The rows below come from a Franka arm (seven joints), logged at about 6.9 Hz.
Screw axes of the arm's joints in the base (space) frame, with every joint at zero. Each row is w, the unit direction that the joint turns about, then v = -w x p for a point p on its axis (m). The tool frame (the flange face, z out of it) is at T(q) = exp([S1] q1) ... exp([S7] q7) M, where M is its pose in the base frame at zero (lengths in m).
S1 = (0, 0, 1, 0.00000, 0.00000, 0.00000)
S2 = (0, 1, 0, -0.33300, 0.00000, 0.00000)
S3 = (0, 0, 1, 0.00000, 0.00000, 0.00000)
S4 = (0, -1, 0, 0.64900, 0.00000, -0.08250)
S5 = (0, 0, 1, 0.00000, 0.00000, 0.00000)
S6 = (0, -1, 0, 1.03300, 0.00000, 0.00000)
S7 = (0, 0, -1, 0.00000, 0.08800, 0.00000)
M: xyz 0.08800 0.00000 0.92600 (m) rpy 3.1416 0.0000 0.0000 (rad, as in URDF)
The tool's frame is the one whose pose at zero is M.
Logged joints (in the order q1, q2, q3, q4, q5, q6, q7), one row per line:
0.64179 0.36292 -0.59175 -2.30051 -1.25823 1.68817 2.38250
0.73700 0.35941 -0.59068 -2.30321 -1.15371 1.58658 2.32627
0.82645 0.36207 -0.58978 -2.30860 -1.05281 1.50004 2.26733
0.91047 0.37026 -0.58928 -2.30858 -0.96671 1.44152 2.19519
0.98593 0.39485 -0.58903 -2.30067 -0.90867 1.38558 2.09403
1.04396 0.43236 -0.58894 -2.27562 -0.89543 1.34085 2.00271
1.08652 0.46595 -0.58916 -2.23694 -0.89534 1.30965 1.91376
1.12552 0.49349 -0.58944 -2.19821 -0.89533 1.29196 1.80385
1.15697 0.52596 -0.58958 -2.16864 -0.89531 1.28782 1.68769
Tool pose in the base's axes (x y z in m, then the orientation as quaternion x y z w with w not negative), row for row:
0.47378 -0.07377 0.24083 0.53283 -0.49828 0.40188 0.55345
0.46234 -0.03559 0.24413 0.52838 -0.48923 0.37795 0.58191
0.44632 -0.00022 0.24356 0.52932 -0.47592 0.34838 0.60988
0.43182 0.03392 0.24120 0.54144 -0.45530 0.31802 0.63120
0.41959 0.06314 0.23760 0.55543 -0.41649 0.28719 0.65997
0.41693 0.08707 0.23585 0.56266 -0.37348 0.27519 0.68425
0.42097 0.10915 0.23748 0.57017 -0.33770 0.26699 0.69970
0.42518 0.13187 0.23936 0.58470 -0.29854 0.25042 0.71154
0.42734 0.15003 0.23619 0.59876 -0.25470 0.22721 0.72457
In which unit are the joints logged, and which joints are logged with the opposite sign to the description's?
The joints are logged in radians. Opposite sign: none.
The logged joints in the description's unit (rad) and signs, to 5 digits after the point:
0.64179 0.36292 -0.59175 -2.30051 -1.25823 1.68817 2.38250
0.73700 0.35941 -0.59068 -2.30321 -1.15371 1.58658 2.32627
0.82645 0.36207 -0.58978 -2.30860 -1.05281 1.50004 2.26733
0.91047 0.37026 -0.58928 -2.30858 -0.96671 1.44152 2.19519
0.98593 0.39485 -0.58903 -2.30067 -0.90867 1.38558 2.09403
1.04396 0.43236 -0.58894 -2.27562 -0.89543 1.34085 2.00271
1.08652 0.46595 -0.58916 -2.23694 -0.89534 1.30965 1.91376
1.12552 0.49349 -0.58944 -2.19821 -0.89533 1.29196 1.80385
1.15697 0.52596 -0.58958 -2.16864 -0.89531 1.28782 1.68769

